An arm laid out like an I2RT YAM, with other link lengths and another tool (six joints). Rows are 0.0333 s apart.
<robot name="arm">
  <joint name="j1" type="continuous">
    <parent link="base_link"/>
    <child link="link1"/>
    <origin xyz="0 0 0.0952" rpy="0 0 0"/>
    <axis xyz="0 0 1"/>
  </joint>
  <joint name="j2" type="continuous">
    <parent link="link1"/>
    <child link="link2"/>
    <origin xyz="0.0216 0.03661 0.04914" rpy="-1.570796 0 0"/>
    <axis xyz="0 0 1"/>
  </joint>
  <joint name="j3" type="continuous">
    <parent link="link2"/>
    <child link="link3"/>
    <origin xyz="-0.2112 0 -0.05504" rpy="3.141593 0 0"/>
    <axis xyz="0 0 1"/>
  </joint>
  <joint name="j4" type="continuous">
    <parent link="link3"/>
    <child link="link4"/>
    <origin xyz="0.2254 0.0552 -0.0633" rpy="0 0 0"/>
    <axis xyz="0 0 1"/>
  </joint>
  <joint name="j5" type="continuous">
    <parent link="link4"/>
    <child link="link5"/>
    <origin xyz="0.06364 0.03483 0.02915" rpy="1.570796 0 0"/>
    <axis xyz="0 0 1"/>
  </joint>
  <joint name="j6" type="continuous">
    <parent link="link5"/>
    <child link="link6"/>
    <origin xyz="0.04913 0 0.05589" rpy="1.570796 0 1.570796"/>
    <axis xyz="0 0 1"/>
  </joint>
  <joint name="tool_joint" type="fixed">
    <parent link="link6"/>
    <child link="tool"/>
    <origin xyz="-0.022 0.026 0.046" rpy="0 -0.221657 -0.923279"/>
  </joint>
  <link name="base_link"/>
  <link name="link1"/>
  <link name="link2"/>
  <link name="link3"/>
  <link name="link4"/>
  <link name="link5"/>
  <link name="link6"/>
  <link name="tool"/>
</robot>
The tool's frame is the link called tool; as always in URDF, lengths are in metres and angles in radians. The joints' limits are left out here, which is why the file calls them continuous.
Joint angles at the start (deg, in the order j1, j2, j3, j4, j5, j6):
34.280, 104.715, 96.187, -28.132, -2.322, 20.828
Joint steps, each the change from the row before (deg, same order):
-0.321, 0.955, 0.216, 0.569, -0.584, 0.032
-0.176, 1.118, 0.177, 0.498, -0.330, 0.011
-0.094, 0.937, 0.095, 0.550, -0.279, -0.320
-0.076, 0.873, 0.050, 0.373, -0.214, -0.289
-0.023, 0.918, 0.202, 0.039, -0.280, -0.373
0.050, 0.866, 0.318, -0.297, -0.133, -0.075
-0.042, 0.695, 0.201, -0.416, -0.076, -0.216
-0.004, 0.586, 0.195, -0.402, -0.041, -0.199
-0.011, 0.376, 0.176, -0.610, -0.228, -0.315
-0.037, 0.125, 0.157, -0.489, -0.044, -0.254
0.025, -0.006, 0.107, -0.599, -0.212, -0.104
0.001, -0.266, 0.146, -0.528, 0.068, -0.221
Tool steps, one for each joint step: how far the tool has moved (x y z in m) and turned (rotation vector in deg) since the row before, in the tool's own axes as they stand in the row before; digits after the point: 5 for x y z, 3 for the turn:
0.00173, 0.00187, 0.00470, 0.087, -0.362, 0.218
0.00085, 0.00271, 0.00589, -0.232, -0.392, 0.196
0.00043, 0.00230, 0.00517, -0.186, -0.326, -0.210
0.00006, 0.00270, 0.00488, -0.334, -0.370, -0.144
-0.00060, 0.00272, 0.00468, -0.483, -0.586, -0.212
-0.00104, 0.00240, 0.00410, -0.610, -0.605, 0.090
-0.00069, 0.00300, 0.00327, -0.743, -0.532, 0.042
-0.00076, 0.00242, 0.00273, -0.654, -0.467, 0.006
-0.00118, 0.00204, 0.00146, -0.591, -0.630, -0.119
-0.00036, 0.00107, 0.00010, -0.401, -0.267, -0.108
-0.00120, 0.00057, -0.00052, -0.284, -0.463, -0.020
-0.00022, -0.00037, -0.00209, -0.177, -0.010, -0.178

